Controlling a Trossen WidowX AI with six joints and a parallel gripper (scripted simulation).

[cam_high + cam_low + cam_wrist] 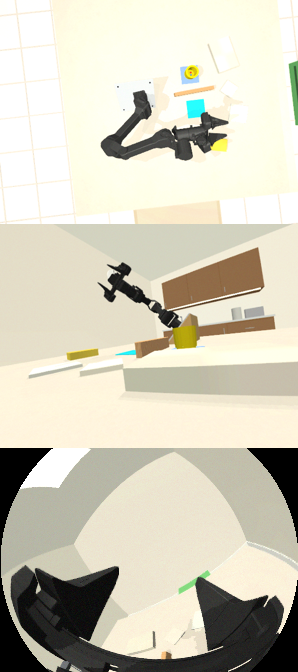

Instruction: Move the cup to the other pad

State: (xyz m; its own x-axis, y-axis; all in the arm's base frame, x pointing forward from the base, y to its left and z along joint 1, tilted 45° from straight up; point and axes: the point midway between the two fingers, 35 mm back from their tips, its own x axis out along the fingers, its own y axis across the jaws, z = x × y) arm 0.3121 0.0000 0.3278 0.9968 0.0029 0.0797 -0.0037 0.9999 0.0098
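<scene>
The yellow cup is 310 mm below my gripper tip, 300 mm to the left of it and 20 mm behind it. Round my gripper tip: wooden bar 330 mm below, 200 mm to the left, 20 mm behind; light blue pad 350 mm below, 300 mm to the left, 20 mm behind; cyan pad 350 mm below, 100 mm to the left, 20 mm behind.
</scene>
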